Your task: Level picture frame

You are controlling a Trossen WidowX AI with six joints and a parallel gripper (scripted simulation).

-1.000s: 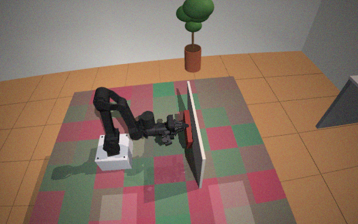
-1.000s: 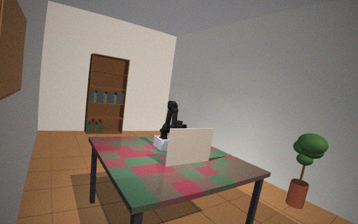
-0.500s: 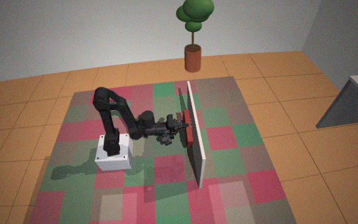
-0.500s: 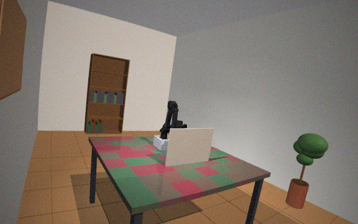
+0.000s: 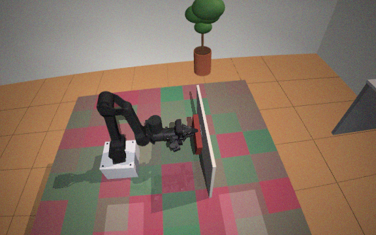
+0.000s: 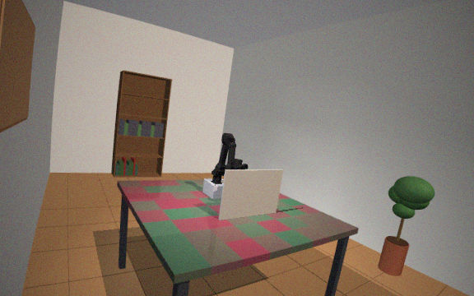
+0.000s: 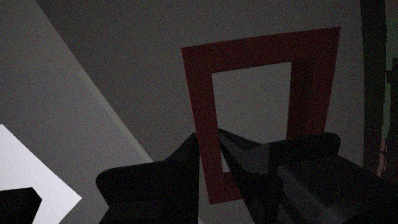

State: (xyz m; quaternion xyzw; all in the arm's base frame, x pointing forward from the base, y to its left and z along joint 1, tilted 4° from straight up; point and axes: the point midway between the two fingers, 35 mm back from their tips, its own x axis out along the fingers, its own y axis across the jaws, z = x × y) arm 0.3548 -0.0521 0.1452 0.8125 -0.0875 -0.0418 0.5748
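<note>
The picture frame is 5 cm below my gripper tip, 2 cm to the left of it and 1 cm ahead of it. Also, from my gripper tip: wall panel: 7 cm below, 2 cm ahead.
</note>
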